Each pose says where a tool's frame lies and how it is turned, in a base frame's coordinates. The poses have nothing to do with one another.
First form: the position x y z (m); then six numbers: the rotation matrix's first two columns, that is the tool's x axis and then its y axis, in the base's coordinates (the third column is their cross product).
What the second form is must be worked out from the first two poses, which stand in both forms.
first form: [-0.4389, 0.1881, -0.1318, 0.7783, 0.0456, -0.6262, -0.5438, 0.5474, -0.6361]
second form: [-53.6, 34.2, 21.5, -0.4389, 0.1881, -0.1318]
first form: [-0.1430, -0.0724, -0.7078, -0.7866, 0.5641, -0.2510, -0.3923, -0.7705, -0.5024]
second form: [-30.7, -33.7, 142.8, -0.1430, -0.0724, -0.7078]
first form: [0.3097, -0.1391, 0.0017, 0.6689, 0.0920, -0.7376, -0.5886, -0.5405, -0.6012]
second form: [-112.2, 22.1, 53.1, 0.3097, -0.1391, 0.0017]
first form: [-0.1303, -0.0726, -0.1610, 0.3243, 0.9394, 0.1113, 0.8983, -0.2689, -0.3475]
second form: [-128.9, -93.8, 9.5, -0.1303, -0.0726, -0.1610]
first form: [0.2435, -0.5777, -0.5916, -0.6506, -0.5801, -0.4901, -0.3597, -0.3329, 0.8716]
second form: [70.4, -98.2, -121.1, 0.2435, -0.5777, -0.5916]
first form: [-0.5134, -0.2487, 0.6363, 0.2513, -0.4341, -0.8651, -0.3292, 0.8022, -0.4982]
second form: [-39.5, 77.2, -4.6, -0.5134, -0.2487, 0.6363]
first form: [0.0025, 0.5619, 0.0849, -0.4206, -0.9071, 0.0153, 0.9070, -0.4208, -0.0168]
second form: [-1.5, 0.4, -114.9, 0.0025, 0.5619, 0.0849]
